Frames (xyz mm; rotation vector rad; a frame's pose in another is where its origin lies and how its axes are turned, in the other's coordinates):
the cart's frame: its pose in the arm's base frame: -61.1 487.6 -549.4 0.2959 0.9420 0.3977
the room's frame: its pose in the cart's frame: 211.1 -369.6 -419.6 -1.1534 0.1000 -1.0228
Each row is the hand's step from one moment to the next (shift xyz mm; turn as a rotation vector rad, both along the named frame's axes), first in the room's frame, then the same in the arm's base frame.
Working: the room's frame: its pose in the arm's base frame: -223.6 285.6 -1087.9 -1.2288 0.7124 -0.0479

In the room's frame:
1: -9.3 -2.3 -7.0 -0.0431 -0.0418 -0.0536
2: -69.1 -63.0 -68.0 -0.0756 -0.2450 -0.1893
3: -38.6 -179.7 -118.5 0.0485 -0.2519 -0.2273
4: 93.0 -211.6 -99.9 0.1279 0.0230 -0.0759
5: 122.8 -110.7 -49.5 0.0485 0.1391 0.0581
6: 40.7 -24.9 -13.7 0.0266 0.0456 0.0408
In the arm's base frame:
1: -10.2 -3.0 5.3 -0.0477 -0.0429 0.0486
2: -68.5 -52.2 77.1 -0.0757 -0.2176 0.2202
3: -31.7 -149.3 156.6 0.0043 -0.3020 0.1621
4: 92.0 -198.2 125.2 0.0532 -0.1069 -0.0916
5: 107.8 -131.2 31.0 0.0217 0.0798 -0.1350
6: 33.2 -36.9 0.4 0.0268 0.0401 -0.0460

